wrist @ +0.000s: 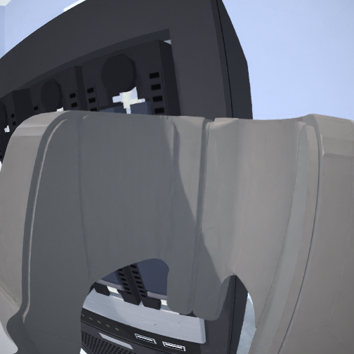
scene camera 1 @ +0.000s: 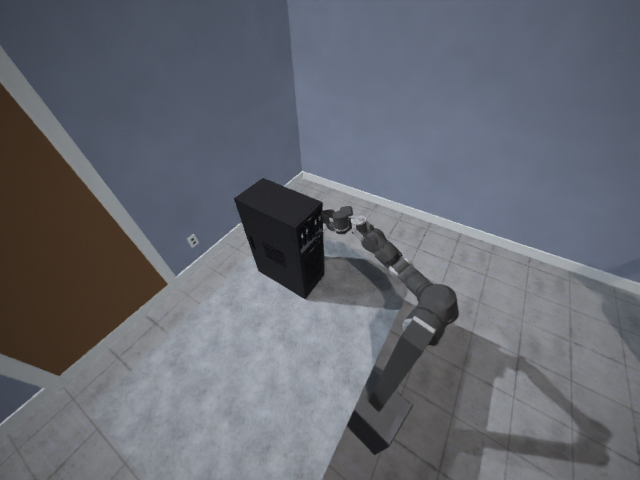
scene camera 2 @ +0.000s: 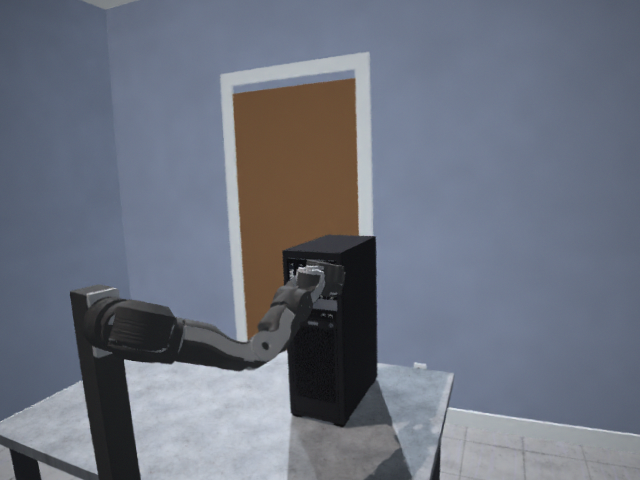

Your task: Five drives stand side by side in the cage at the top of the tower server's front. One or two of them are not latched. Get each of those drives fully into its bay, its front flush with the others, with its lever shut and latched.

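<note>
The black tower server (scene camera 1: 273,227) (scene camera 2: 359,320) (wrist: 200,65) stands upright, its drive cage at the top front. In the wrist view the rightmost drive (wrist: 119,74) shows its round knob, white catch and part of a dark blue lever. The drive beside it (wrist: 51,92) shows its upper end, and a third shows partly at the left edge. My gripper (scene camera 1: 329,215) (scene camera 2: 334,279) (wrist: 211,221) is shut and empty, close in front of the cage's right part. It hides the drives' middles; whether it touches one, and whether their levers are latched, I cannot tell.
A silver strip (wrist: 182,322) and a panel with USB ports (wrist: 159,342) lie below the cage. The tower stands on a pale table (scene camera 1: 248,361) (scene camera 2: 180,403). The arm (scene camera 1: 413,279) (scene camera 2: 217,343) reaches in from its post (scene camera 1: 400,366) (scene camera 2: 108,408). Walls stand behind the table.
</note>
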